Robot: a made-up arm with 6 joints. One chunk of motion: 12 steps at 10 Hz.
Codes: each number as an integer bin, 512 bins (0 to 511) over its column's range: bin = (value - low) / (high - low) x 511, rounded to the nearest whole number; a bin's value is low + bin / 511 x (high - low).
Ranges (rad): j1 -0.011..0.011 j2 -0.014..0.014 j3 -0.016..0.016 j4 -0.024..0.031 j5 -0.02..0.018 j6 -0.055..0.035
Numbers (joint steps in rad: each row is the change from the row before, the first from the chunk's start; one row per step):
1: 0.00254 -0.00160 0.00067 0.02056 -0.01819 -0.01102
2: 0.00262 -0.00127 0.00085 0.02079 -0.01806 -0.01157
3: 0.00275 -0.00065 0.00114 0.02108 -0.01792 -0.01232
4: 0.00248 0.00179 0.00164 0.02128 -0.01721 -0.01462
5: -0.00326 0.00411 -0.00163 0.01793 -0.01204 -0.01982
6: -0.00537 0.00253 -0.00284 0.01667 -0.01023 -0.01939
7: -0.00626 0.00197 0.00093 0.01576 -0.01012 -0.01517
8: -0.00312 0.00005 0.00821 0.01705 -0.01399 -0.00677
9: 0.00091 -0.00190 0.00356 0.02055 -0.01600 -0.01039
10: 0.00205 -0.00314 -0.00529 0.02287 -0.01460 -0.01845
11: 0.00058 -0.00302 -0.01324 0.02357 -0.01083 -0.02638
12: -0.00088 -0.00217 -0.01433 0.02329 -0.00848 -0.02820
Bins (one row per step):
1: 314 226 266 414 24 250
2: 316 232 269 416 26 247
3: 319 244 274 419 28 242
4: 313 288 282 421 38 229
5: 180 331 229 390 107 200
6: 131 302 210 378 131 202
7: 110 291 270 369 133 226
8: 183 256 387 381 81 274
9: 277 221 312 414 54 253
10: 303 198 171 435 73 208
11: 269 200 44 442 123 162
12: 235 216 27 439 155 152

